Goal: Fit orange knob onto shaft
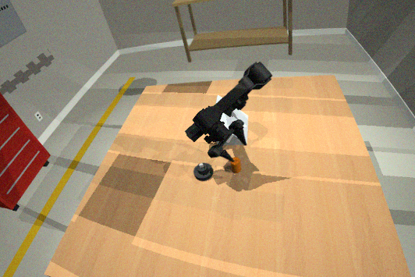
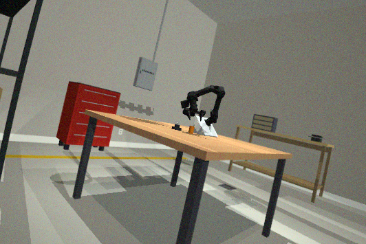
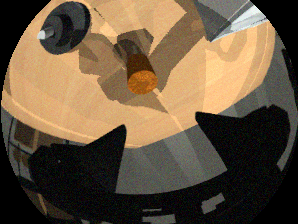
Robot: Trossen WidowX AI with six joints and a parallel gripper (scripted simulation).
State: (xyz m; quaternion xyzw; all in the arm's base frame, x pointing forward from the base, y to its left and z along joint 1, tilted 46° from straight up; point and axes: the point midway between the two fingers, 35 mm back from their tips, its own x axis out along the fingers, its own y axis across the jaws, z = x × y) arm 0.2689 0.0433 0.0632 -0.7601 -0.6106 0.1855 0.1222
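Right now my gripper tip is 70 mm above the orange knob and 20 mm to the left of it. Also, from my gripper tip: dark round pedestal 170 mm to the right, 80 mm below, 30 mm ahead.
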